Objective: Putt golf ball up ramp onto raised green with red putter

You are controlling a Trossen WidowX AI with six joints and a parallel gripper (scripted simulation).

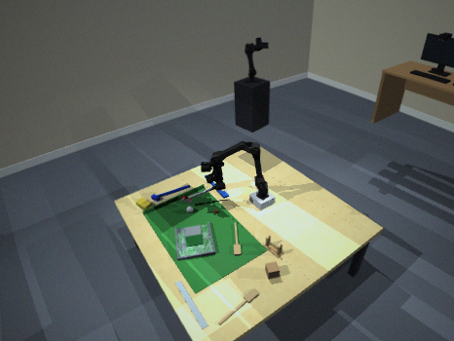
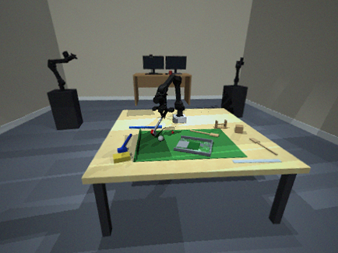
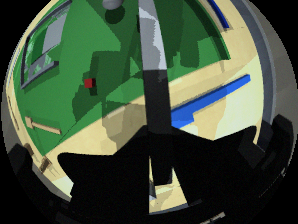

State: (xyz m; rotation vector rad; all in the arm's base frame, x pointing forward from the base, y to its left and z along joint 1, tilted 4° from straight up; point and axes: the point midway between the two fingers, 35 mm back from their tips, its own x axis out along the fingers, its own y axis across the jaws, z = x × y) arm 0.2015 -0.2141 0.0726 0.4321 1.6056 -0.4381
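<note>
The red putter is 100 mm ahead of my gripper tip, 60 mm to the right of it and 10 mm below it. Round my gripper tip: yellow block 410 mm ahead, 360 mm to the right, 90 mm below; blue putter 330 mm to the right, 200 mm ahead, 90 mm below; white golf ball 210 mm ahead, 80 mm below, 70 mm to the right.
</note>
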